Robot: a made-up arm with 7 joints. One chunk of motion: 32 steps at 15 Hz.
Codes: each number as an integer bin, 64 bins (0 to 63) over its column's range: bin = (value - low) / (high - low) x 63, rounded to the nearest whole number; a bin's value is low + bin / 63 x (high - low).
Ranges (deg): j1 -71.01..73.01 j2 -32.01..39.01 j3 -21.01..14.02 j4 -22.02..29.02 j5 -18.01..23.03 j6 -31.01..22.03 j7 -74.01..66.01
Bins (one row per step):
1: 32 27 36 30 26 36 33
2: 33 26 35 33 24 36 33
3: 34 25 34 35 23 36 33
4: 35 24 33 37 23 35 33
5: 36 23 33 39 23 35 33
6: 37 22 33 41 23 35 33
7: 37 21 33 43 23 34 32
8: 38 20 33 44 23 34 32
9: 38 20 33 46 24 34 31
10: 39 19 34 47 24 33 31
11: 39 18 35 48 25 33 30
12: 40 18 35 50 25 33 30
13: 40 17 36 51 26 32 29
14: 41 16 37 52 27 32 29
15: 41 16 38 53 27 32 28
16: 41 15 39 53 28 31 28
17: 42 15 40 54 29 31 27
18: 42 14 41 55 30 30 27
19: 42 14 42 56 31 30 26
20: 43 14 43 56 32 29 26
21: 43 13 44 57 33 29 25
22: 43 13 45 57 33 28 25
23: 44 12 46 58 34 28 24
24: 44 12 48 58 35 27 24
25: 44 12 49 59 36 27 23
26: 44 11 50 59 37 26 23
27: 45 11 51 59 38 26 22
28: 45 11 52 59 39 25 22
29: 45 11 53 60 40 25 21
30: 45 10 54 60 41 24 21
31: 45 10 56 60 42 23 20
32: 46 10 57 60 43 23 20
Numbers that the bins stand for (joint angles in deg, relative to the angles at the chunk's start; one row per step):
1: 2.14 -1.57 -0.99 2.28 -1.07 -0.70 -0.67
2: 4.43 -2.70 -1.55 4.72 -2.38 -0.70 -0.67
3: 6.72 -3.83 -2.10 6.34 -3.03 -0.70 -0.67
4: 9.00 -4.95 -2.66 7.96 -3.03 -1.54 -0.67
5: 11.29 -6.08 -2.66 9.58 -3.03 -1.54 -0.67
6: 13.57 -7.21 -2.66 11.20 -3.03 -1.54 -0.67
7: 13.57 -8.34 -2.66 12.82 -3.03 -2.39 -2.89
8: 15.86 -9.46 -2.66 13.63 -3.03 -2.39 -2.89
9: 15.86 -9.46 -2.66 15.25 -2.38 -2.39 -5.11
10: 18.15 -10.59 -2.10 16.06 -2.38 -3.23 -5.11
11: 18.15 -11.72 -1.55 16.87 -1.72 -3.23 -7.33
12: 20.43 -11.72 -1.55 18.49 -1.72 -3.23 -7.33
13: 20.43 -12.85 -0.99 19.30 -1.07 -4.07 -9.56
14: 22.72 -13.97 -0.44 20.11 -0.42 -4.07 -9.56
15: 22.72 -13.97 0.12 20.92 -0.42 -4.07 -11.78
16: 22.72 -15.10 0.68 20.92 0.23 -4.91 -11.78
17: 25.00 -15.10 1.23 21.73 0.88 -4.91 -14.00
18: 25.00 -16.23 1.79 22.54 1.53 -5.75 -14.00
19: 25.00 -16.23 2.34 23.35 2.18 -5.75 -16.22
20: 27.29 -16.23 2.90 23.35 2.84 -6.59 -16.22
21: 27.29 -17.36 3.46 24.16 3.49 -6.59 -18.45
22: 27.29 -17.36 4.01 24.16 3.49 -7.44 -18.45
23: 29.58 -18.48 4.57 24.97 4.14 -7.44 -20.67
24: 29.58 -18.48 5.68 24.97 4.79 -8.28 -20.67
25: 29.58 -18.48 6.24 25.78 5.44 -8.28 -22.89
26: 29.58 -19.61 6.79 25.78 6.09 -9.12 -22.89
27: 31.86 -19.61 7.35 25.78 6.74 -9.12 -25.11
28: 31.86 -19.61 7.90 25.78 7.40 -9.96 -25.11
29: 31.86 -19.61 8.46 26.59 8.05 -9.96 -27.34
30: 31.86 -20.74 9.02 26.59 8.70 -10.80 -27.34
31: 31.86 -20.74 10.13 26.59 9.35 -11.65 -29.56
32: 34.15 -20.74 10.68 26.59 10.00 -11.65 -29.56

